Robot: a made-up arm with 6 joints.
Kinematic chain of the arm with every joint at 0, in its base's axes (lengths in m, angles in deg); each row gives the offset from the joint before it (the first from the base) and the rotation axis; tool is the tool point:
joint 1: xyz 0 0 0.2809 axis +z
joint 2: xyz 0 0 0 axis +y
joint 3: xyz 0 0 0.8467 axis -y
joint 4: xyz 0 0 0 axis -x
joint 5: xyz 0.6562 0 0 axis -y
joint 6: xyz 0 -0.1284 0 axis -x
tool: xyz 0 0 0
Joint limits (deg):
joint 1: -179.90..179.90
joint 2: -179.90..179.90
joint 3: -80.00..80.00
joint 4: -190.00..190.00
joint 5: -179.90..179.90
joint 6: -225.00..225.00
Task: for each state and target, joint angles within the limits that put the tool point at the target. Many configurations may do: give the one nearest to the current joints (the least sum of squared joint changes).
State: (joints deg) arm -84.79 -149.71 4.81 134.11 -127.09 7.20
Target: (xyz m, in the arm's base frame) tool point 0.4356 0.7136 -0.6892
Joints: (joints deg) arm -115.10 -167.42 17.32 135.62 -127.09 7.20
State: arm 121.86 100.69 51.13 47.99 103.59 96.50
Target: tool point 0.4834 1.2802 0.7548
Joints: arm 73.20 56.14 48.61 43.79 103.59 96.50
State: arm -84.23 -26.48 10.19 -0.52 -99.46 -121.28
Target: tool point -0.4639 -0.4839 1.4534
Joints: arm -122.78 6.18 35.66 3.99 -99.46 -121.28
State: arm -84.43 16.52 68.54 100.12 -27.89 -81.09
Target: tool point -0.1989 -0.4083 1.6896
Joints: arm -116.31 6.89 53.99 91.19 -27.89 -81.09
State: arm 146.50 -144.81 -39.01 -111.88 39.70 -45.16
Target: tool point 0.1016 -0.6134 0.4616
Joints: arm 105.28 -124.55 -31.71 -119.72 39.70 -45.16
